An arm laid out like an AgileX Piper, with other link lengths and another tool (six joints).
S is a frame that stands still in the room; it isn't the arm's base.
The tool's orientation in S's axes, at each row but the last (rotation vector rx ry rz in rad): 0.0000 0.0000 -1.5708; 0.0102 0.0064 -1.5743; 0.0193 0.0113 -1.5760; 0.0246 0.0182 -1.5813; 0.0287 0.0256 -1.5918; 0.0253 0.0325 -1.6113; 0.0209 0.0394 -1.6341; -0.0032 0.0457 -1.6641; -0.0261 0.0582 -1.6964; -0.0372 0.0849 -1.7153; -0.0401 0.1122 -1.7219; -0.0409 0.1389 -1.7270
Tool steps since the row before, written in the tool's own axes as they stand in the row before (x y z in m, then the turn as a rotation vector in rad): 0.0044 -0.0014 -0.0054 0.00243 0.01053 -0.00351; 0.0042 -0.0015 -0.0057 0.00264 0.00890 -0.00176; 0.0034 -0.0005 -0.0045 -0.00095 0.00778 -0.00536; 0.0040 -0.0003 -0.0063 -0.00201 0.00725 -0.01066; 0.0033 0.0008 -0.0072 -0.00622 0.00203 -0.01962; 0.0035 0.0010 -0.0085 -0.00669 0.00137 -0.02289; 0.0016 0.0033 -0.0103 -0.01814 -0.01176 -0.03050; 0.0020 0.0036 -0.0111 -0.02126 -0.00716 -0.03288; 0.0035 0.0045 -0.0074 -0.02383 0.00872 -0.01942; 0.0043 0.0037 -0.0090 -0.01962 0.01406 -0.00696; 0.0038 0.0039 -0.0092 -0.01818 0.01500 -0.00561; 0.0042 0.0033 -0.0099 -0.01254 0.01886 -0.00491
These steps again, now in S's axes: -0.0014 -0.0044 -0.0054 0.01053 -0.00243 -0.00351; -0.0015 -0.0041 -0.0057 0.00889 -0.00265 -0.00177; -0.0005 -0.0033 -0.0046 0.00781 0.00101 -0.00530; -0.0003 -0.0038 -0.0064 0.00732 0.00222 -0.01057; 0.0007 -0.0031 -0.0073 0.00221 0.00685 -0.01939; 0.0008 -0.0032 -0.0086 0.00155 0.00746 -0.02264; 0.0031 -0.0014 -0.0104 -0.01090 0.02001 -0.02964; 0.0031 -0.0020 -0.0113 -0.00610 0.02275 -0.03209; 0.0036 -0.0039 -0.0077 0.01065 0.02300 -0.01946; 0.0024 -0.0045 -0.0094 0.01622 0.01763 -0.00756; 0.0024 -0.0039 -0.0097 0.01705 0.01600 -0.00637; 0.0015 -0.0040 -0.0104 0.02000 0.00979 -0.00641
